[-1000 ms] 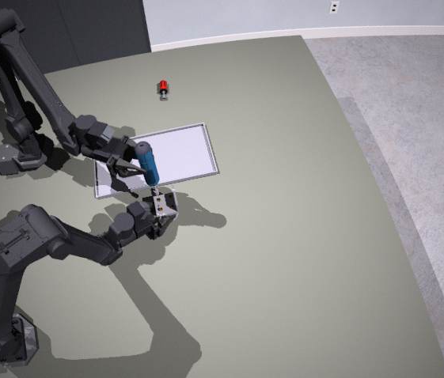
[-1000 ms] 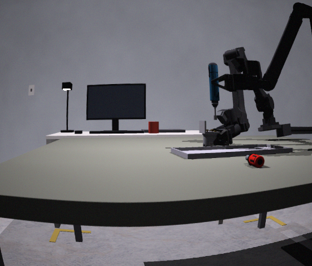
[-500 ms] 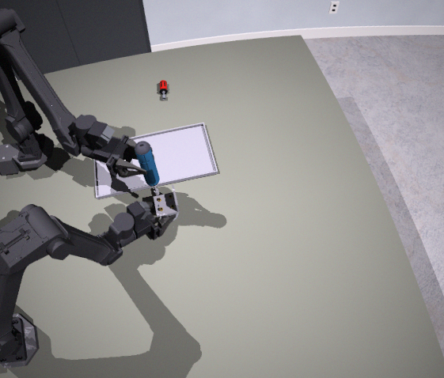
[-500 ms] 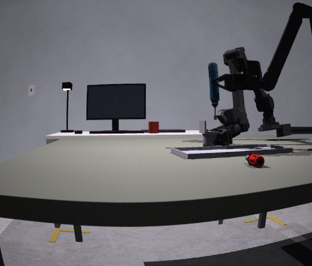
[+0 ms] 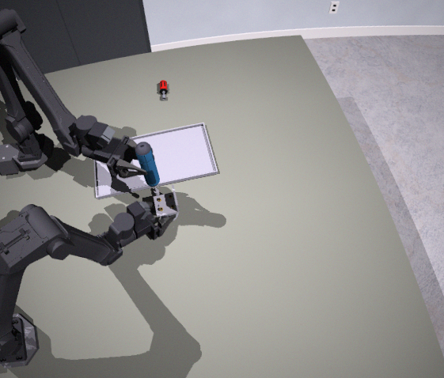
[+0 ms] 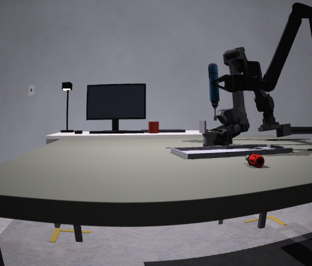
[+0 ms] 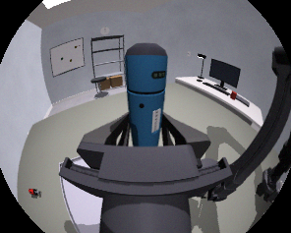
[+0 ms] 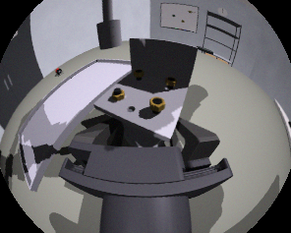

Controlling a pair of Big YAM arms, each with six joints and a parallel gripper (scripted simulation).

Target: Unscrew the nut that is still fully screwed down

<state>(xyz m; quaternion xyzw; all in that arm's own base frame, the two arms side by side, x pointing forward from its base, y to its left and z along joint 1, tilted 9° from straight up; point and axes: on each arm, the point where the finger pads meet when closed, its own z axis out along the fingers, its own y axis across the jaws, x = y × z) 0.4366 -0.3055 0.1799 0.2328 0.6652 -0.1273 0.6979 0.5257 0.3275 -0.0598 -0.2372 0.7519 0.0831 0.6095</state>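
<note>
The bracket lies 5 cm above my right hand. The rest, counted from my right hand: socket tip (11 cm above, 2 cm behind, 1 cm to the left); short red-handled tool (54 cm to the left, 1 cm below, 1 cm ahead); shallow white tray (21 cm to the left, 5 cm behind, 2 cm below).
</note>
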